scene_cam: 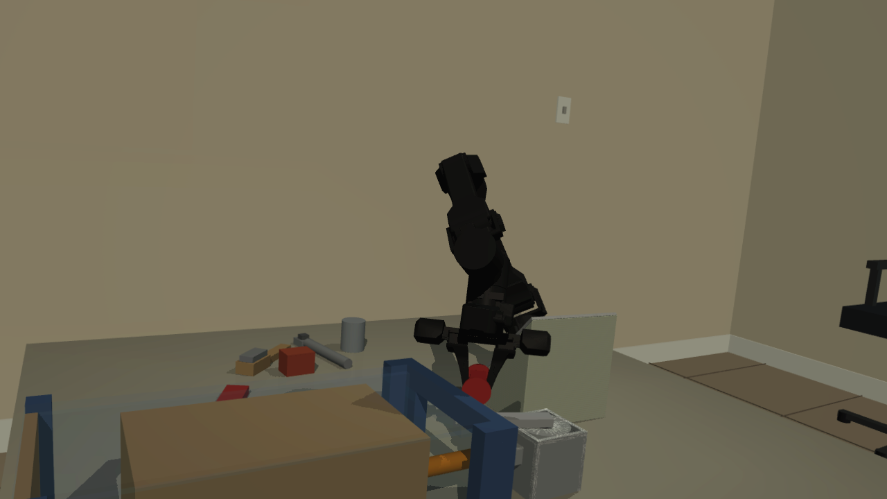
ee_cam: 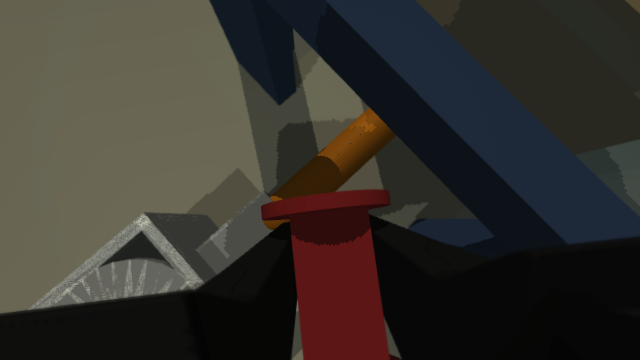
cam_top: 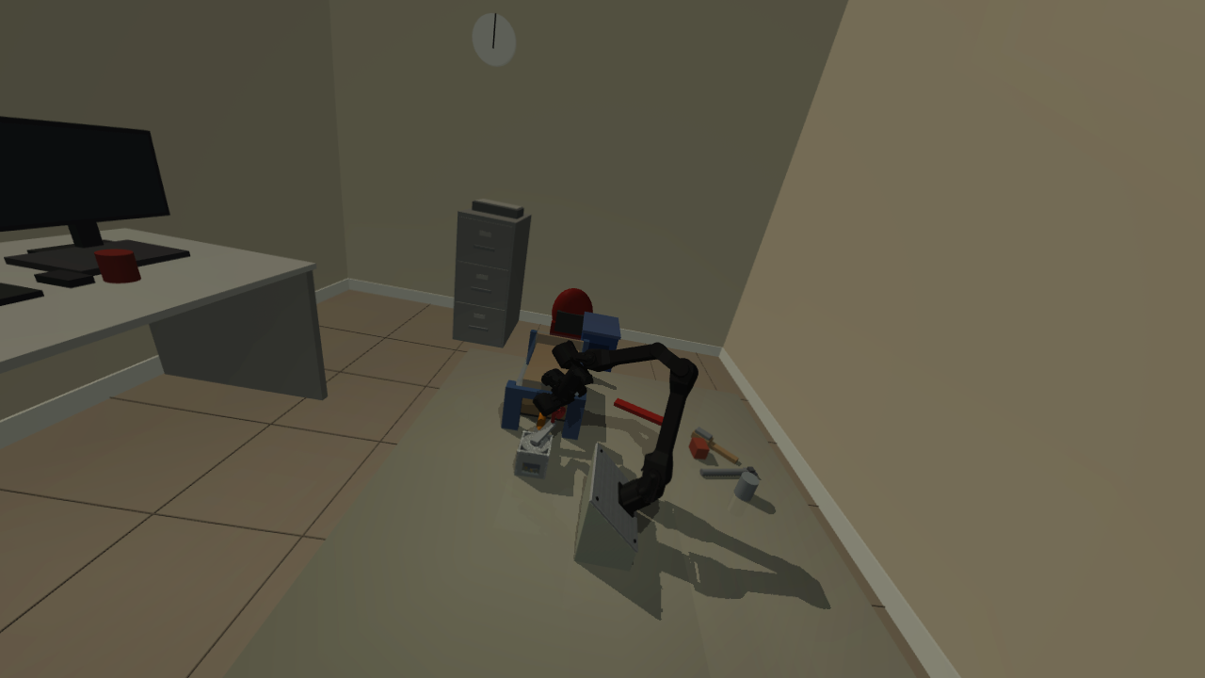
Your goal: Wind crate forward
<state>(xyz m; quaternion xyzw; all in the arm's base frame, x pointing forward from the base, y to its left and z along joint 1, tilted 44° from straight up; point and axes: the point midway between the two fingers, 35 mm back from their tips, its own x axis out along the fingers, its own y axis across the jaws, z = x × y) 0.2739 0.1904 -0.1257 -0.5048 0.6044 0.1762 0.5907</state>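
Right now the winch handle is 50 mm behind my gripper tip and 30 mm below it. Round my gripper tip: clear-panelled cubby: 300 mm ahead, 30 mm to the left, 20 mm below; then grey winch: 120 mm behind, 100 mm below, 10 mm to the left; then red knob: 20 mm to the right, 10 mm behind.
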